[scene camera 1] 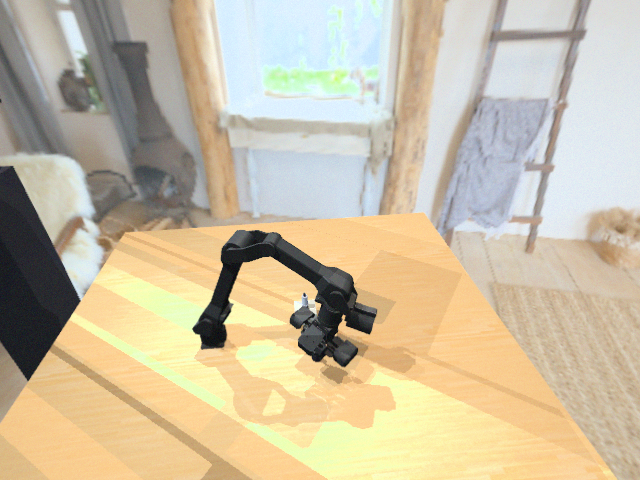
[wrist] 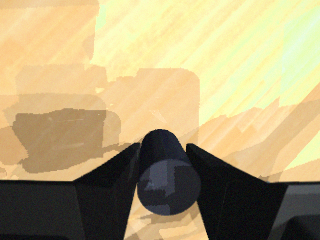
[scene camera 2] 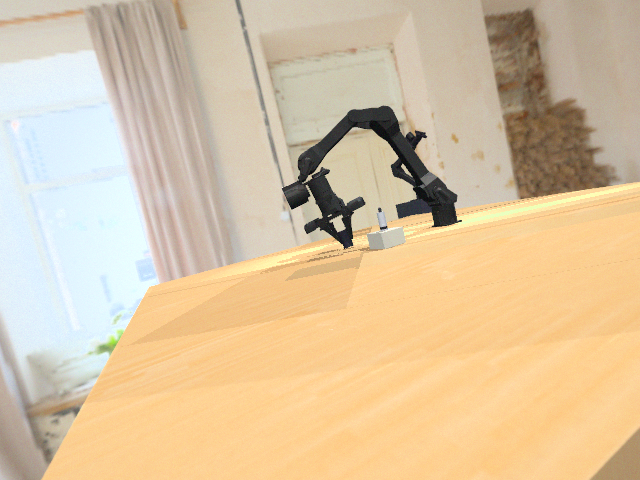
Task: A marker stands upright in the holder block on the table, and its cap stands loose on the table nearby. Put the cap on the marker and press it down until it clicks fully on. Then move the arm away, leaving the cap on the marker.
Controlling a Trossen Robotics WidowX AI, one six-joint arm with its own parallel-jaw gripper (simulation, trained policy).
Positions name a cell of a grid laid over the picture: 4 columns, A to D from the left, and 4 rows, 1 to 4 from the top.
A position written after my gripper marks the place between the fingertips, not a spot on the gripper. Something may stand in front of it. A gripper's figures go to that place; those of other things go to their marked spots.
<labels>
My gripper (wrist: C3) is 11 cm from the lens. A dark cap (wrist: C4): 8 cm from the lens.
</labels>
